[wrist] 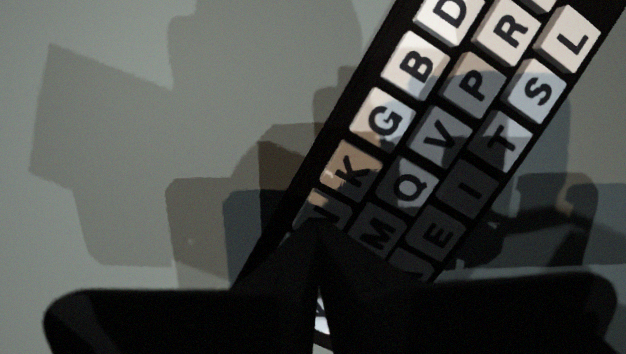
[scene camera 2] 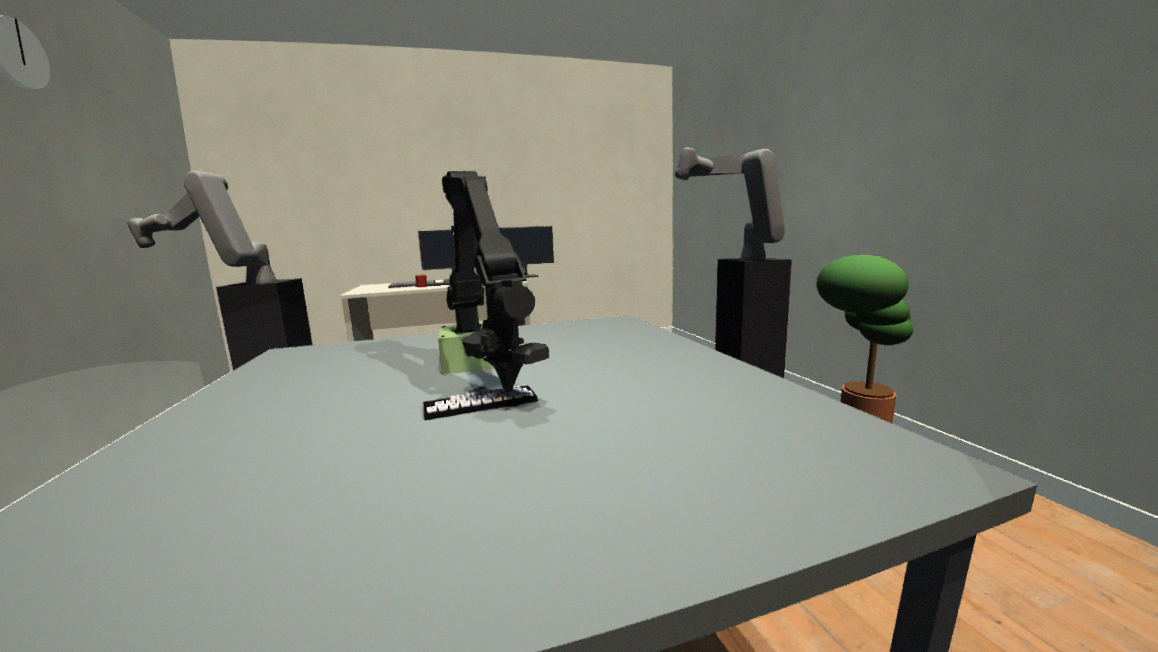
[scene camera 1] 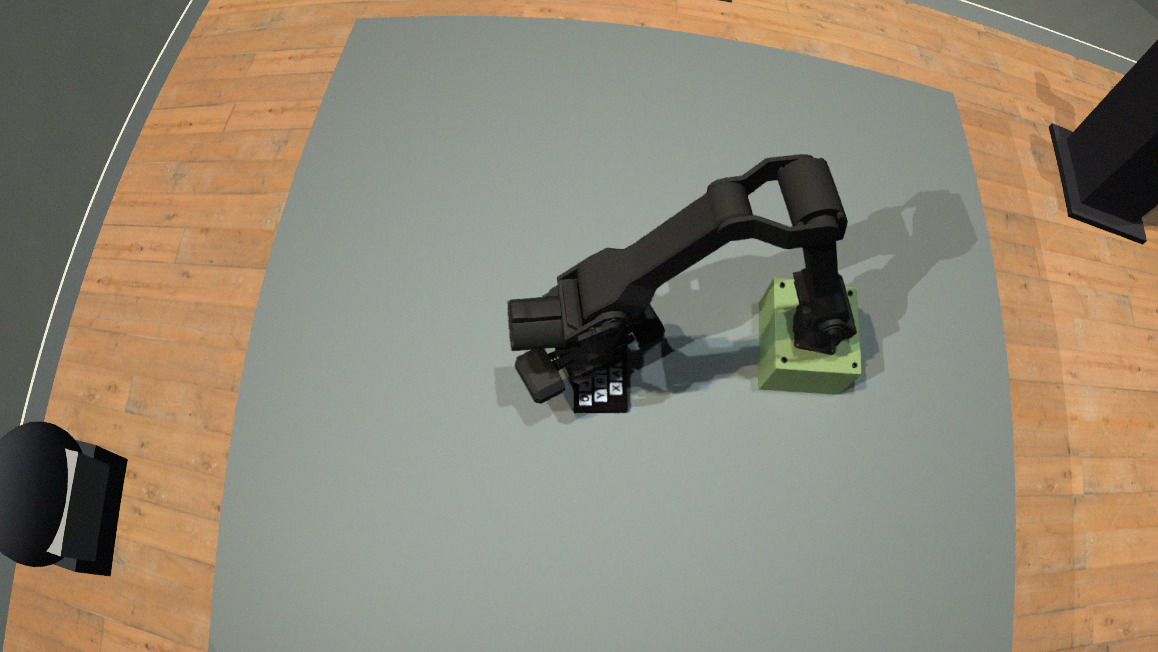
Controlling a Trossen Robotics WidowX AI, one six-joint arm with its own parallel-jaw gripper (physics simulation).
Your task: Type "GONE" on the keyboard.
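Places are measured from the arm's base along level axes (x ahead, y left, z up), in metres.
Pixels of known places: gripper, fingertip midpoint: [wrist: 316, 233] [scene camera 2: 508, 391] [scene camera 1: 584, 369]; arm's base, origin of the base link: [scene camera 2: 468, 329] [scene camera 1: 815, 330].
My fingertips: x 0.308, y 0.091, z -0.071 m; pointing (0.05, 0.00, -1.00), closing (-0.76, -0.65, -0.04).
Observation:
For each thing: its top centre in the pictures, then the offset to it from my fingertips. Level surfaces: height alone.
- black keyboard, middle of its top: [wrist: 449, 125] [scene camera 1: 600, 334] [scene camera 2: 479, 396] 0.012 m back, 0.057 m right, 0.008 m down
- G key, middle of its top: [wrist: 383, 121] 0.007 m ahead, 0.043 m right, 0.008 m down
- E key, middle of its top: [wrist: 437, 236] 0.039 m back, 0.025 m right, 0.008 m down
- partly covered N key, middle of its top: [wrist: 321, 220] 0.001 m back, 0.002 m right, 0.008 m down
- grey table, its level: 0.024 m down
A black keyboard [scene camera 1: 601, 407] [scene camera 2: 437, 413] [wrist: 369, 80] with pale letter keys lies on the grey table. In the wrist view the G key [wrist: 384, 117], the E key [wrist: 438, 232] and the partly covered N key [wrist: 327, 210] show; the O key does not show there. My gripper [scene camera 2: 508, 390] [wrist: 316, 233] is shut and empty. It points down, its tips low over the keyboard beside the N key in the wrist view. Whether they touch a key cannot be told. The fingers hide several keys at the near end. In scene camera 1 the arm covers much of the keyboard.
The grey table [scene camera 1: 405, 526] [scene camera 2: 567, 502] bears the green block [scene camera 1: 810, 380] [scene camera 2: 453, 352] under my arm's base. Two grey arms [scene camera 2: 218, 218] [scene camera 2: 761, 194] stand on dark pedestals behind the table. A potted plant [scene camera 2: 863, 283] stands at the right.

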